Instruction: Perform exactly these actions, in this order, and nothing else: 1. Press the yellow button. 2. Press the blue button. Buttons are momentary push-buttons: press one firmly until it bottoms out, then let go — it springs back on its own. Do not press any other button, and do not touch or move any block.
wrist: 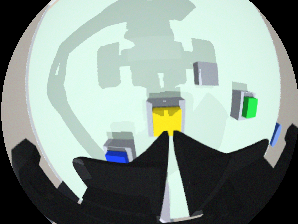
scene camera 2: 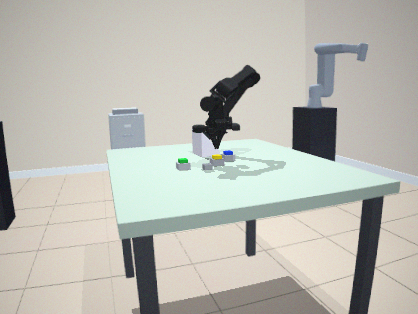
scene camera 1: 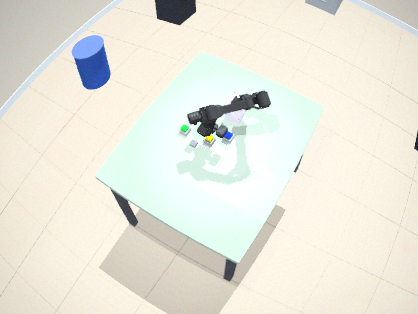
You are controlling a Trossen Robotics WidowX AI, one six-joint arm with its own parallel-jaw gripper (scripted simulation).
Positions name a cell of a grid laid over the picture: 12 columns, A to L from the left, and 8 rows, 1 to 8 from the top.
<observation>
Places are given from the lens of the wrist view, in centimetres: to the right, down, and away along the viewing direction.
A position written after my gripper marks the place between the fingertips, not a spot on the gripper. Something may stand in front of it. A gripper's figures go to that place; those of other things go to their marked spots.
my gripper (wrist: G5): 2, 2, 10
yellow button (wrist: G5): 2, 1, 12
</observation>
